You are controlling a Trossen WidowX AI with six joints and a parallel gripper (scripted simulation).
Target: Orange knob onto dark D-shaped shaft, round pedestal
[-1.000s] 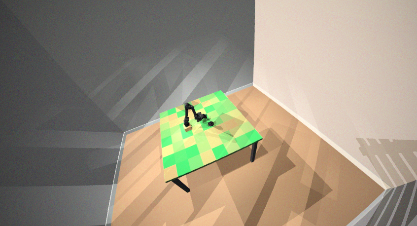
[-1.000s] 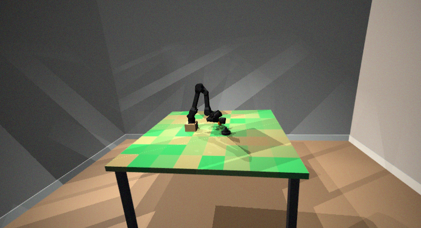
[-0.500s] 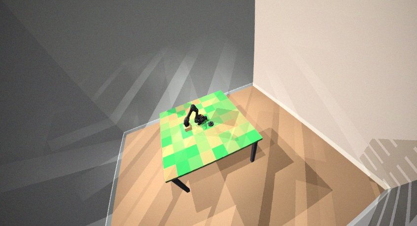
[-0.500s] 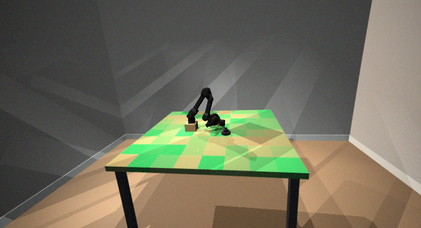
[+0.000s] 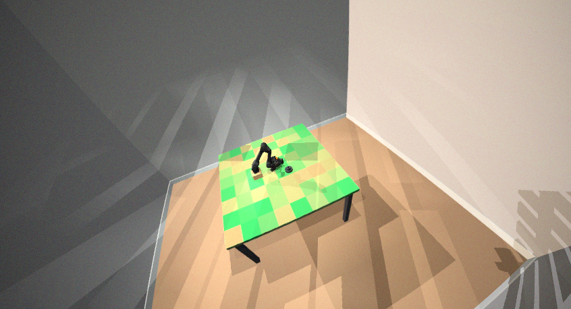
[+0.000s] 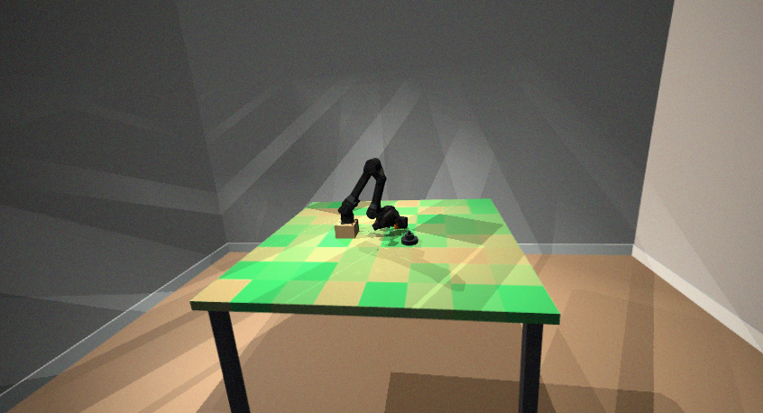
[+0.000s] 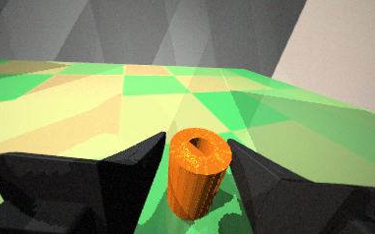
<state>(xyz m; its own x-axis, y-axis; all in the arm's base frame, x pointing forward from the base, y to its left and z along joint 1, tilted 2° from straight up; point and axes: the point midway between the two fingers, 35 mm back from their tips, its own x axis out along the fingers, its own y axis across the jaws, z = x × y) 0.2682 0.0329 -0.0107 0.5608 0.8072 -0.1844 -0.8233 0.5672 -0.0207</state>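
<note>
The orange knob lies 2 cm to the right of my gripper tip, 2 cm below it and 1 cm behind it. The rest, counted from my gripper tip: round pedestal: 22 cm to the right, 3 cm ahead, 2 cm below.
</note>
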